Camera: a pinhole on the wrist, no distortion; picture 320 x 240 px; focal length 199.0 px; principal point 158.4 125.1 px. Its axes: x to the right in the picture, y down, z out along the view. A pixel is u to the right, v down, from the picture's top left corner.
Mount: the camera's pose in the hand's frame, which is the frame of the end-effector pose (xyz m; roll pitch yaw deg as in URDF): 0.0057 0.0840 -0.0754 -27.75 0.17 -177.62
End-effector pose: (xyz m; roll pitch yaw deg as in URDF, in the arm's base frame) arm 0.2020 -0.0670 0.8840 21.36 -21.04 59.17
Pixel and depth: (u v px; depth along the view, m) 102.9 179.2 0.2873
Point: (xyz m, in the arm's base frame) 0.3670 -0.1018 1.0024
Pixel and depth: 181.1 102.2 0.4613
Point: 0.3073 -0.3007 1.1507
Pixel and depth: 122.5 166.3 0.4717
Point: 0.4821 -0.2053 1.1045
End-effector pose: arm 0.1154 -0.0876 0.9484 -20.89 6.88 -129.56
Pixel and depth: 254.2 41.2 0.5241
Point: 0.3896 -0.0671 1.4240
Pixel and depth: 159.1 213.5 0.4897
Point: -0.0966 0.0053 1.3031
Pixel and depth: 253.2 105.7 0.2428
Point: 0.2038 -0.0458 1.1050
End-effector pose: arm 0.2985 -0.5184 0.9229 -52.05 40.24 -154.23
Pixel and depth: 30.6 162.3 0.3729
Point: 0.0181 -0.7525 0.9485
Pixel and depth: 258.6 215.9 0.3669
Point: 0.2343 -0.5334 1.2565
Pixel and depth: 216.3 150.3 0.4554
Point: 0.2405 -0.6835 1.2504
